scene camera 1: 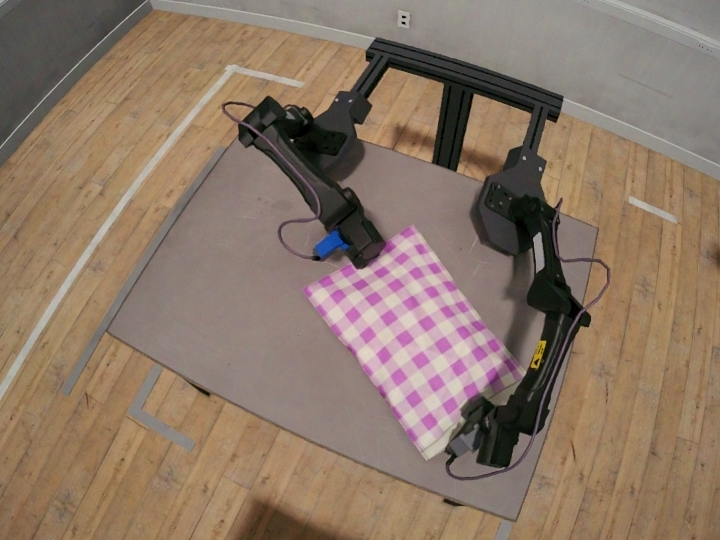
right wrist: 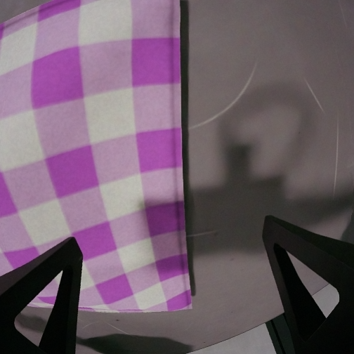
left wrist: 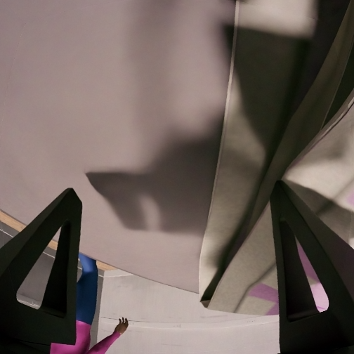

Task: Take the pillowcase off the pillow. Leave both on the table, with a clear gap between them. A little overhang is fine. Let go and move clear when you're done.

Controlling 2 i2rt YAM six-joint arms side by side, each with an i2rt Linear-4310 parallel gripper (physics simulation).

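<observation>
The purple-and-cream checked pillowcase (scene camera 1: pixel 407 325) (left wrist: pixel 262 292) (right wrist: pixel 65 170) lies on the table, with the pillow not visibly exposed. Its open end, with a cream hem (left wrist: pixel 220 210), faces the lower right in scene camera 1. In the left wrist view the hem layers stand apart with a dark gap. My left gripper (scene camera 1: pixel 473 413) (left wrist: pixel 170 193) is open at this end; one fingertip overlaps the upper layer's edge, contact unclear. My right gripper (scene camera 1: pixel 361 258) (right wrist: pixel 169 239) is open above the closed upper end, one finger over the cloth, the other over table.
The grey table (scene camera 1: pixel 232 302) (left wrist: pixel 75 100) (right wrist: pixel 280 45) extends beyond the cloth. Its lower edge is close to the cloth's open end. A black mounting frame (scene camera 1: pixel 465 75) stands at the top. A person (left wrist: pixel 80 325) shows beyond the table in the left wrist view.
</observation>
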